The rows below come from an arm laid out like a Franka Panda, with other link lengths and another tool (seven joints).
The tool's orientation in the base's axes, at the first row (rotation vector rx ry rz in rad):
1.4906 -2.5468 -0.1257
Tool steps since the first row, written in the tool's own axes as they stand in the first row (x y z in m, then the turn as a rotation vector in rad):
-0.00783 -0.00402 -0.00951 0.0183 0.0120 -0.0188
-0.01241 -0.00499 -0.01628 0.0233 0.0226 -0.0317
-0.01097 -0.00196 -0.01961 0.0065 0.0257 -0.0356
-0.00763 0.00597 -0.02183 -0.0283 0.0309 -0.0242
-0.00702 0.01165 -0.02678 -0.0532 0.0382 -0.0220
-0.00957 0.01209 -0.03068 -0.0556 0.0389 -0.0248
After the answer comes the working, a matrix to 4 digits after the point.
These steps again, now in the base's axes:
0.00911 0.00505 0.00771 -0.0152 -0.0096 0.0226
0.01351 0.00870 0.01363 -0.0240 -0.0085 0.0376
0.01091 0.00901 0.01757 -0.0178 0.0077 0.0399
0.00299 0.01005 0.02146 -0.0080 0.0403 0.0255
-0.00115 0.01242 0.02733 -0.0028 0.0656 0.0216
0.00049 0.01494 0.03091 -0.0016 0.0681 0.0242

The tool's axes in the first row as the columns of a matrix, in the base's axes (rounded; the answer above uses it unrounded):
-0.4775 -0.8547 -0.2037
-0.8706 0.4915 -0.0216
0.1186 0.1671 -0.9788

